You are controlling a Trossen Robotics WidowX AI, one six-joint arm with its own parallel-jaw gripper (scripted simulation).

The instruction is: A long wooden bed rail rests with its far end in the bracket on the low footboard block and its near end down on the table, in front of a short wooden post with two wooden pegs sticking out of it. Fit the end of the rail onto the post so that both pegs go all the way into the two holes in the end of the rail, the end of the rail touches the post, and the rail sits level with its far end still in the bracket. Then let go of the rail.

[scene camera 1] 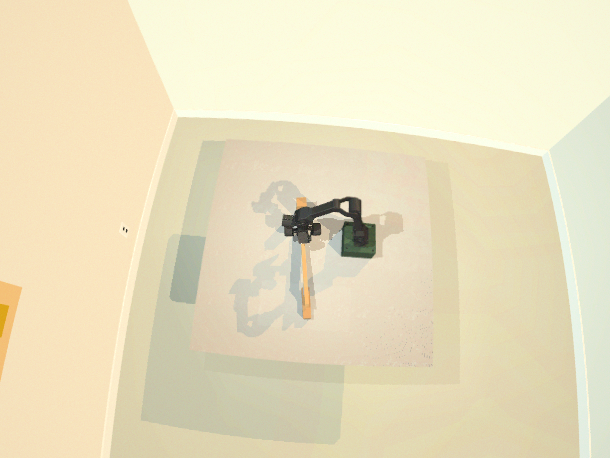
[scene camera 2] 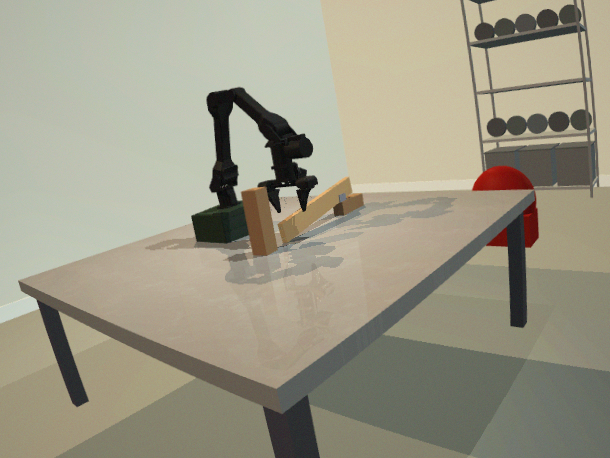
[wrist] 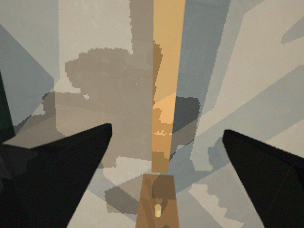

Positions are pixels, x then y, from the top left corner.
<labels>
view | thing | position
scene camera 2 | gripper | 291,212
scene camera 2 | wooden bed rail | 290,227
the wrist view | gripper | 166,131
</labels>
